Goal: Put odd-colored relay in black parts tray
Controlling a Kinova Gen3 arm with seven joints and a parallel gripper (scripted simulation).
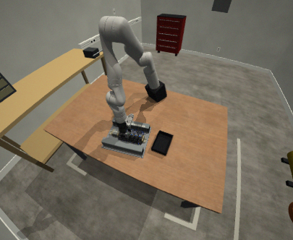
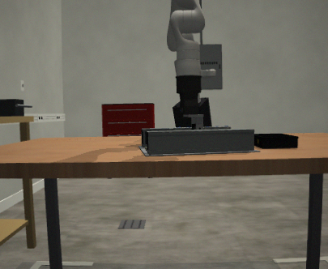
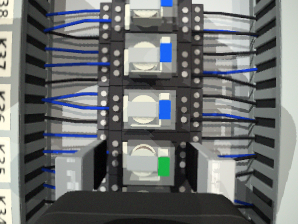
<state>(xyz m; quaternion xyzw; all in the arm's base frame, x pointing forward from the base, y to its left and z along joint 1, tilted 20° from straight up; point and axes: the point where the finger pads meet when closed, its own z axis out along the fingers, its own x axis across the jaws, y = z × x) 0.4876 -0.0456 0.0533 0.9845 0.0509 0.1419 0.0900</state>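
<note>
The grey relay panel is 1 cm to the right of my hand and 3 cm below it. Also, from my hand: black parts tray 3 cm behind, 25 cm to the left, 4 cm below.
</note>
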